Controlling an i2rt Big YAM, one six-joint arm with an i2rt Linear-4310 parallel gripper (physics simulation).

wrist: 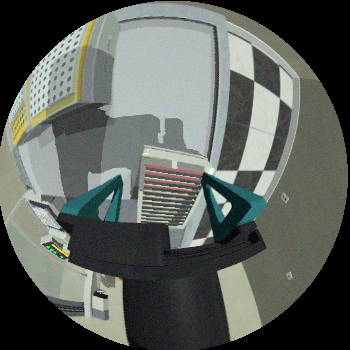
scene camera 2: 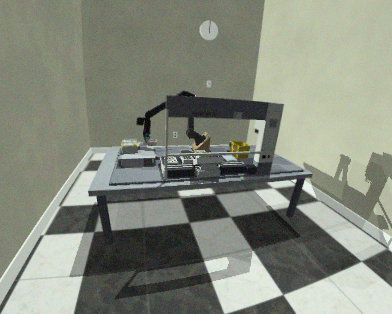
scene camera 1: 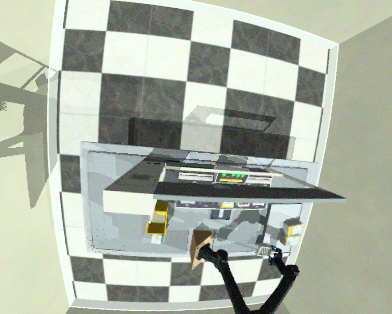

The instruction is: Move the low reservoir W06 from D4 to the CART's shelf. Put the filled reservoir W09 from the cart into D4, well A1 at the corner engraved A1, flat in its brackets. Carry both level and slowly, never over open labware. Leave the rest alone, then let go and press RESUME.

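Note:
A white slotted reservoir with reddish stripes in several troughs is at the table's arm-side edge; its label cannot be read, nor can I tell what bears it. My gripper is open and empty. In the wrist view its teal fingertips appear on either side of the reservoir, with no grip visible. Whether they are level with it or above it cannot be told. Deck slot D4 and its reservoir cannot be made out behind the machine's dark beam. A panel with green marks shows on the deck.
Yellow-and-white perforated racks stand near the reservoir. A yellow bin and a brown angled board stand farther along the table. The machine's tall frame spans the deck.

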